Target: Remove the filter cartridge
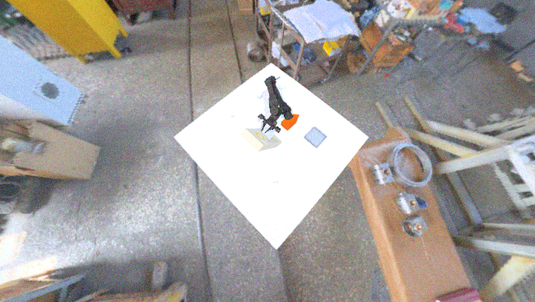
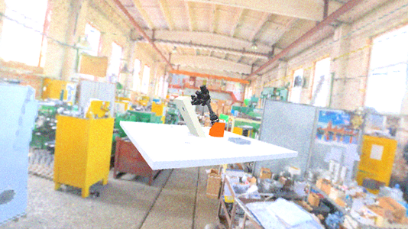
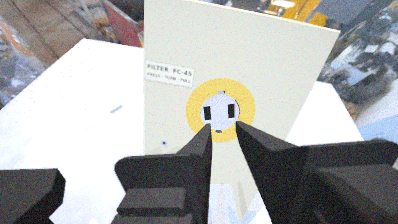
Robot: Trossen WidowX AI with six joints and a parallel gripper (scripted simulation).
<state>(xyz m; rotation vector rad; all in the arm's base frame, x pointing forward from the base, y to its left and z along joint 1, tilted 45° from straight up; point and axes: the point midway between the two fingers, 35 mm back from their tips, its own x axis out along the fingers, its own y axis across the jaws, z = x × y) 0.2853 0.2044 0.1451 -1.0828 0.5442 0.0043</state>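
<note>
The round filter cartridge is 4 cm ahead of my gripper tip and 3 cm below it. Round my gripper tip: grey tray: 44 cm behind, 22 cm to the left, 28 cm below; cream service panel: 10 cm below.
</note>
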